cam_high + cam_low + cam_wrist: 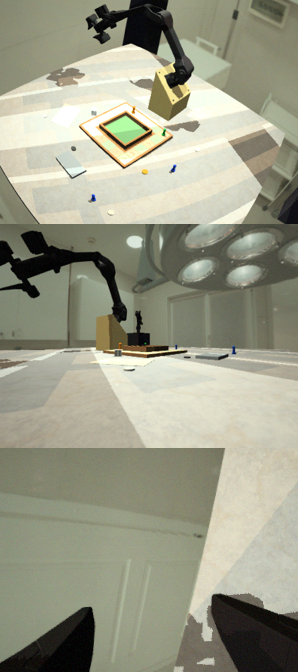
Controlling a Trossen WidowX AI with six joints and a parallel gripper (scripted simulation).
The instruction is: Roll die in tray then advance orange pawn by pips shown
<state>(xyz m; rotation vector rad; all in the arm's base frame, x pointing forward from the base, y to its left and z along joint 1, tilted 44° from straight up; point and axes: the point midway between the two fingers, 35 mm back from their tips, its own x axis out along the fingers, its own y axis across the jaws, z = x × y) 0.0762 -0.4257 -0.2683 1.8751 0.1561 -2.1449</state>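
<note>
The white die is 22 cm ahead of my gripper tip, 34 cm to the left of it and 23 cm below it. The rest, counted from my gripper tip: green pawn (9 cm ahead, 64 cm to the left, 22 cm below); then orange pawn (8 cm ahead, 46 cm to the left, 22 cm below); then green tray (20 cm ahead, 52 cm to the left, 24 cm below).
</note>
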